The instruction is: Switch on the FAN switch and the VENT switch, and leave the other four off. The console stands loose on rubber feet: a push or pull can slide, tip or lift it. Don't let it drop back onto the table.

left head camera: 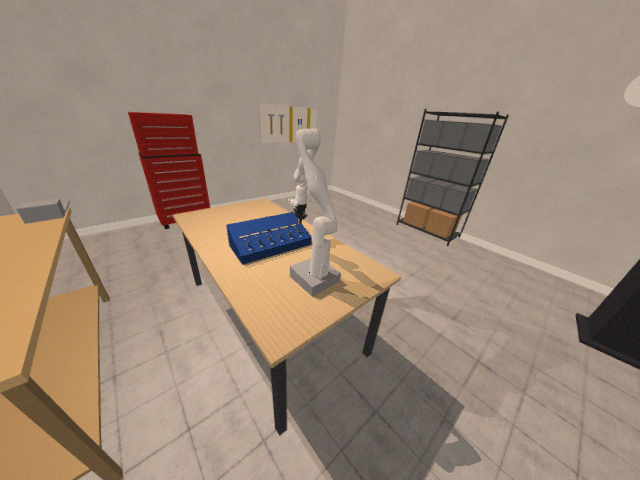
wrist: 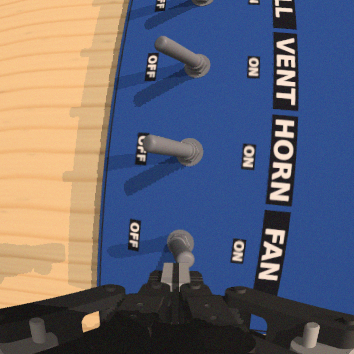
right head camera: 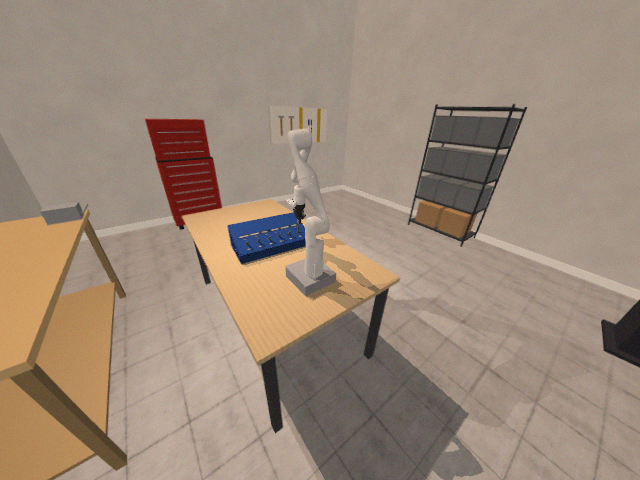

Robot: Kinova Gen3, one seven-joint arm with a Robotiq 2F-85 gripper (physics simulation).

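Where they show: gripper, fingertip midpoint: (left head camera: pixel 299 223) (wrist: pixel 175 278) (right head camera: pixel 299 223); arm's base, origin of the base link: (left head camera: pixel 317 272) (right head camera: pixel 312 272).
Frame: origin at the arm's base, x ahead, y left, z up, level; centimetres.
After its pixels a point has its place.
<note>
The blue console (left head camera: pixel 264 224) {x 56.0, y -4.5, z 7.1 cm} (right head camera: pixel 264 225) {x 55.4, y -3.9, z 6.9 cm} (wrist: pixel 320 150) {x 50.6, y -14.9, z 5.8 cm} sits on the table with no plain tilt; its feet do not show. In the wrist view, the FAN switch (wrist: pixel 180 242) {x 39.7, y -20.5, z 4.5 cm} leans away from OFF and slightly toward ON. The HORN switch (wrist: pixel 172 148) {x 39.7, y -13.9, z 5.0 cm} and the VENT switch (wrist: pixel 179 54) {x 40.8, y -7.1, z 4.9 cm} lean toward OFF. Part of another switch (wrist: pixel 202 2) {x 43.8, y -0.7, z 2.3 cm} shows at the top edge; its lever is out of view. My gripper (left head camera: pixel 299 224) {x 38.9, y -21.6, z 8.9 cm} (right head camera: pixel 298 225) {x 38.9, y -21.6, z 8.9 cm} (wrist: pixel 175 278) {x 38.9, y -21.6, z 8.9 cm} is shut and empty, its fingertips right beside the FAN lever's tip. Whether they touch is unclear.
The wooden table (left head camera: pixel 258 304) {x 7.2, y 33.3, z -6.5 cm} (right head camera: pixel 253 304) {x 5.9, y 33.2, z -6.5 cm} carries my arm's grey base (left head camera: pixel 315 284) {x -6.0, y 8.0, z -0.2 cm} (right head camera: pixel 310 283) {x -6.0, y 6.9, z -0.2 cm} near the console's right front. A workbench (left head camera: pixel 25 258) (right head camera: pixel 36 258) stands at the left. A red tool cabinet (left head camera: pixel 173 167) (right head camera: pixel 188 167) stands behind the table.
</note>
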